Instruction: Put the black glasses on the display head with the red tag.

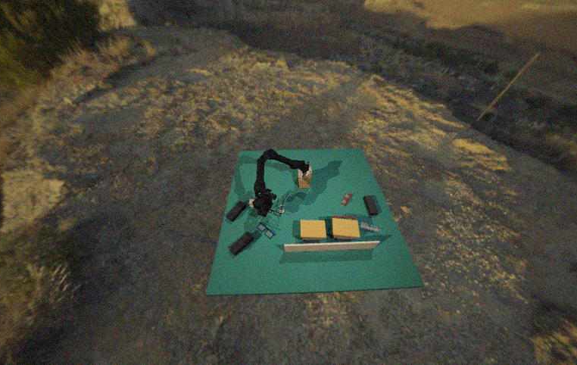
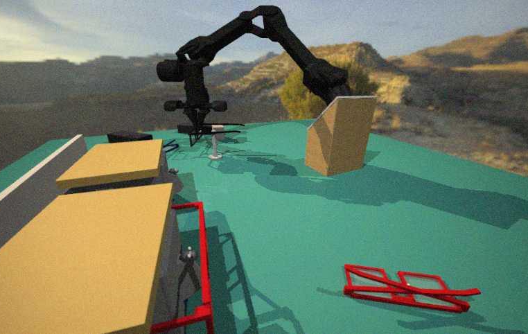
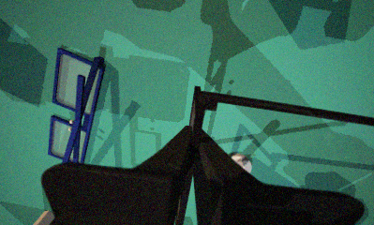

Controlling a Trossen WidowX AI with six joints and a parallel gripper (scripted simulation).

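Right now the small white stand is 4 cm behind my gripper tip, 9 cm to the left of it and 4 cm below it. Also, from my gripper tip: white board (24 cm ahead, 44 cm to the left, 1 cm below); then white cube (8 cm behind, 13 cm to the right, 3 cm below).
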